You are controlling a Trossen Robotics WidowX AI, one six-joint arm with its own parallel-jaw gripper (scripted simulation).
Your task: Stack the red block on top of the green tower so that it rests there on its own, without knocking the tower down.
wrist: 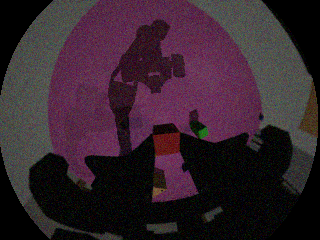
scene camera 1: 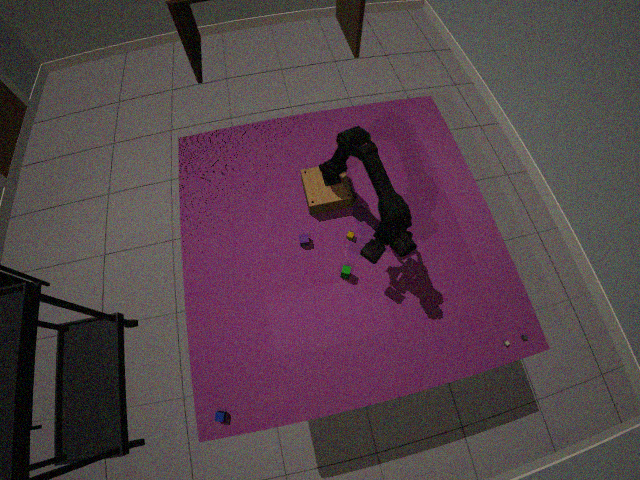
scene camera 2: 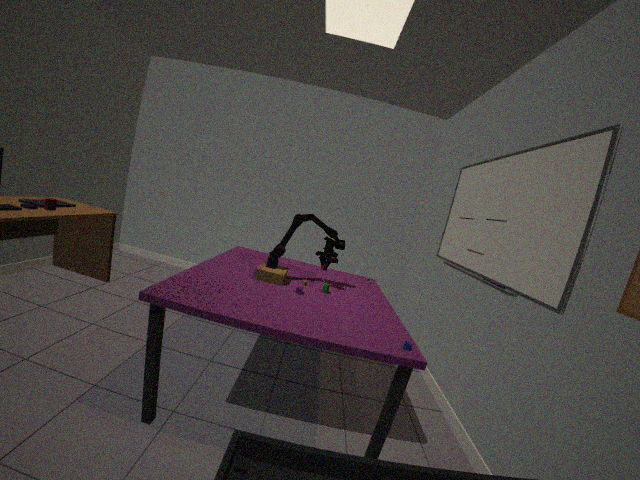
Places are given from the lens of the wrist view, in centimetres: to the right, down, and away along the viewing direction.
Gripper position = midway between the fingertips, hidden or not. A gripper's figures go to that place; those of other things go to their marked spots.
my gripper [wrist: 164, 135]: 1, 2, 10
red block [wrist: 166, 137]: 1, 2, 8
